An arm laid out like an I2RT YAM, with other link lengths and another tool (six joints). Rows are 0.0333 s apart.
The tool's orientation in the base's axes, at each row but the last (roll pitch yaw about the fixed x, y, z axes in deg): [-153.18, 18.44, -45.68]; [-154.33, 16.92, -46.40]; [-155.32, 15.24, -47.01]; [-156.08, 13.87, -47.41]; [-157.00, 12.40, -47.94]
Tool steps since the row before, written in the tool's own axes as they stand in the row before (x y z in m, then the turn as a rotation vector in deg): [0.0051, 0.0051, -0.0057, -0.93, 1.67, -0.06]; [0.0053, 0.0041, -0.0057, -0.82, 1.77, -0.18]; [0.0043, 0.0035, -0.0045, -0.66, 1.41, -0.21]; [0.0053, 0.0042, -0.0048, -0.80, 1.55, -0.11]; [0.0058, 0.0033, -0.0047, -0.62, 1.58, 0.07]
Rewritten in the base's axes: [-0.0011, -0.0091, 0.0010, -1.86, -0.27, -0.37]; [-0.0003, -0.0086, 0.0017, -1.87, -0.46, -0.34]; [-0.0004, -0.0070, 0.0014, -1.51, -0.39, -0.21]; [-0.0003, -0.0082, 0.0013, -1.69, -0.32, -0.32]; [0.0006, -0.0080, 0.0017, -1.56, -0.40, -0.53]
